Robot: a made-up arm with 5 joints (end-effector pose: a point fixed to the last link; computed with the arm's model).
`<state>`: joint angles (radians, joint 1 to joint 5).
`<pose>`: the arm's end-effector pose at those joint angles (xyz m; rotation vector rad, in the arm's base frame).
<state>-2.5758 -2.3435 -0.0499 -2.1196 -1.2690</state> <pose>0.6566 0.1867 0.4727 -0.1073 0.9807 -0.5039</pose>
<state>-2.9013 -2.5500 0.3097 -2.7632 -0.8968</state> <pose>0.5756 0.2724 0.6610 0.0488 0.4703 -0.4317</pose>
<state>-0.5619 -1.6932 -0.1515 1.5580 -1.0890</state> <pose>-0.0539 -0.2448 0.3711 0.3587 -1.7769 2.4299</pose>
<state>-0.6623 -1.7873 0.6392 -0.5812 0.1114</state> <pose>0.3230 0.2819 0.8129 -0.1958 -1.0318 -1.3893</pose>
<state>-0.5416 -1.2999 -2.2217 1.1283 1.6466</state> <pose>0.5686 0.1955 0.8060 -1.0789 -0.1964 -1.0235</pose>
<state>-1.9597 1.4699 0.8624 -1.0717 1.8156</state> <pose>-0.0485 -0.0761 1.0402 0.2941 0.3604 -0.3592</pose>
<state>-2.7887 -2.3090 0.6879 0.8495 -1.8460</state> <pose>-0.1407 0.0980 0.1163 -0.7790 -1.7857 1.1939</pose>
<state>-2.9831 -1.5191 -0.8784 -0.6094 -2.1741</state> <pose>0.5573 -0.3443 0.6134 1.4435 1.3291 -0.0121</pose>
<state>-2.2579 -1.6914 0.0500 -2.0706 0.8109</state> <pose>0.1571 -0.2182 0.9201 0.9189 -0.9732 -1.7888</pose>
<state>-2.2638 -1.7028 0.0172 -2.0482 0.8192</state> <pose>0.1511 -0.2298 0.9156 0.9457 -0.9526 -1.8289</pose>
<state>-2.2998 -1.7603 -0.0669 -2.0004 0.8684</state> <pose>0.1296 -0.2586 0.8915 1.0245 -0.8921 -1.9497</pose>
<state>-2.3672 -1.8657 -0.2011 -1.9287 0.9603</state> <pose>0.0918 -0.2944 0.8436 1.1363 -0.7814 -2.1635</pose>
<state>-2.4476 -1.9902 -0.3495 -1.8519 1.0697</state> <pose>0.0481 -0.3162 0.7864 1.2257 -0.6376 -2.4246</pose>
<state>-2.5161 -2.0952 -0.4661 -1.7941 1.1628</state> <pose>0.0129 -0.3187 0.7428 1.2627 -0.5063 -2.6479</pose>
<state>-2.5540 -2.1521 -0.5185 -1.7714 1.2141</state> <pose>-0.0046 -0.3135 0.7231 1.2675 -0.4410 -2.7610</pose>
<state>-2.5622 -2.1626 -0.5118 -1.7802 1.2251</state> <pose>-0.0067 -0.3088 0.7218 1.2682 -0.4496 -2.7649</pose>
